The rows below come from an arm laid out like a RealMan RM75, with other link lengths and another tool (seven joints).
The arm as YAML. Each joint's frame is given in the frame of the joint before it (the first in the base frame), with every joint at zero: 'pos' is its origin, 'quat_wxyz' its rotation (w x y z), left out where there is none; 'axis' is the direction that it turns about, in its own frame. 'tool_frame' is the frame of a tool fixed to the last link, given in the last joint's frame.
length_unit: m
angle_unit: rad
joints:
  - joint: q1
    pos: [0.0, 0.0, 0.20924]
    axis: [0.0, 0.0, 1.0]
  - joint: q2
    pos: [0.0, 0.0, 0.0]
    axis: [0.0, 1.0, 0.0]
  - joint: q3
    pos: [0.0, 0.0, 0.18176]
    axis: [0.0, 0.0, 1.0]
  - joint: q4
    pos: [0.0, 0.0, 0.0]
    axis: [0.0, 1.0, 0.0]
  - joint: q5
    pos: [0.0, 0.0, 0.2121]
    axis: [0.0, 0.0, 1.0]
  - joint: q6
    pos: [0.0, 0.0, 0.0]
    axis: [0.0, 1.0, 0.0]
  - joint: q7
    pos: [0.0, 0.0, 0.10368]
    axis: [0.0, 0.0, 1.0]
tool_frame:
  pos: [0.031, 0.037, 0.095]
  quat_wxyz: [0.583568, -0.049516, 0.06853, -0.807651]
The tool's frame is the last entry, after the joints.
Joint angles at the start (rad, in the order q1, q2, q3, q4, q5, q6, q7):
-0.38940, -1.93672, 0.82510, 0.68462, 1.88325, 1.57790, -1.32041
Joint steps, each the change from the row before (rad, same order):
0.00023, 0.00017, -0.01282, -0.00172, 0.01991, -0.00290, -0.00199
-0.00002, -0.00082, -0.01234, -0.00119, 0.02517, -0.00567, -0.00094
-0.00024, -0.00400, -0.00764, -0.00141, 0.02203, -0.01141, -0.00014
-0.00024, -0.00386, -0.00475, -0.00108, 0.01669, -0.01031, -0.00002
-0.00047, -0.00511, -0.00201, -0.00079, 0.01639, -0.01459, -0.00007
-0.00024, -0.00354, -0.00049, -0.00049, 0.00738, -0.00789, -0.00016
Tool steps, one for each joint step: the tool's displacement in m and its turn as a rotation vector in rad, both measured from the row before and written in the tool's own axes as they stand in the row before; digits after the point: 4 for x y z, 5 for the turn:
0.0023, -0.0023, -0.0014, 0.00931, 0.01187, -0.00443
0.0027, -0.0034, -0.0010, 0.01432, 0.01368, -0.00281
0.0025, -0.0038, 0.0006, 0.01338, 0.01380, -0.00239
0.0019, -0.0031, 0.0009, 0.01059, 0.01078, -0.00165
0.0021, -0.0034, 0.0017, 0.01174, 0.01239, -0.00062
0.0008, -0.0017, 0.0012, 0.00509, 0.00568, -0.00085

